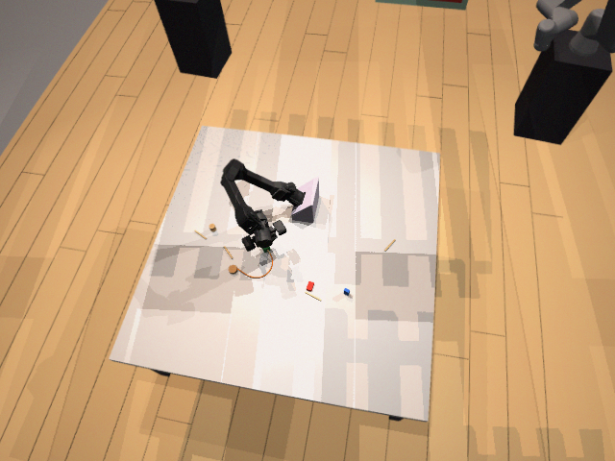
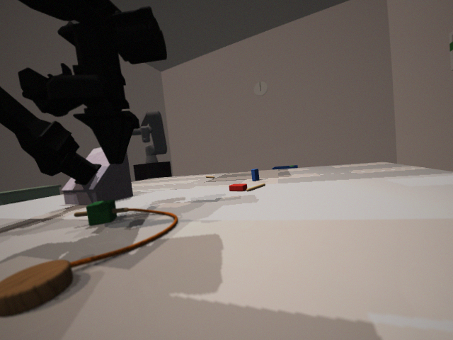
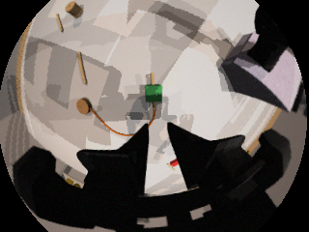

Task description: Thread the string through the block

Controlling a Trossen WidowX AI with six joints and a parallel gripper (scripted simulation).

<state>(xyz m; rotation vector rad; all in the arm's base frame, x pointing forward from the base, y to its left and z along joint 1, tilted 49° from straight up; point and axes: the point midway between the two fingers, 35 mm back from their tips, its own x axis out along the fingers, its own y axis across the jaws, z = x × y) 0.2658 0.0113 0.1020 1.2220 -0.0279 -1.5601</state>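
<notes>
The green block is 7 cm below my gripper tip, 2 cm to the right of it and 2 cm behind it. From my gripper tip the other things lie so: small wooden cylinder (30 cm to the right, 7 cm below, 5 cm behind); then round wooden button (13 cm to the right, 12 cm ahead, 8 cm below); then red block (22 cm to the left, 10 cm ahead, 8 cm below).
</notes>
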